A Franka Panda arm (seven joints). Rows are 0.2 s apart.
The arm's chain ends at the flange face. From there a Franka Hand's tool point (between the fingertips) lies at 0.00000 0.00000 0.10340 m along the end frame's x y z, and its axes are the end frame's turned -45 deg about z.
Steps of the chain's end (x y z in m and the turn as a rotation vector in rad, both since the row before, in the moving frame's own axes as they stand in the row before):
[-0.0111, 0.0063, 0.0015, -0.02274, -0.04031, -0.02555]
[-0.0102, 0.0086, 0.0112, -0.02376, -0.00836, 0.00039]
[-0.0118, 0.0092, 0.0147, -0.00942, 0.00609, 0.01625]
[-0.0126, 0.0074, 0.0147, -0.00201, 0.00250, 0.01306]
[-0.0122, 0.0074, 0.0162, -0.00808, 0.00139, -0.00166]
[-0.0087, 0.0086, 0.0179, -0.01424, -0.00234, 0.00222]
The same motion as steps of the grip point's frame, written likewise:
[-0.0169, -0.0046, 0.0014, 0.01242, -0.04458, -0.02555]
[-0.0156, 0.0000, 0.0112, -0.01089, -0.02271, 0.00039]
[-0.0151, -0.0007, 0.0147, -0.01097, -0.00235, 0.01625]
[-0.0141, -0.0033, 0.0147, -0.00319, 0.00035, 0.01306]
[-0.0143, -0.0027, 0.0162, -0.00670, -0.00473, -0.00166]
[-0.0134, 0.0008, 0.0179, -0.00841, -0.01172, 0.00222]

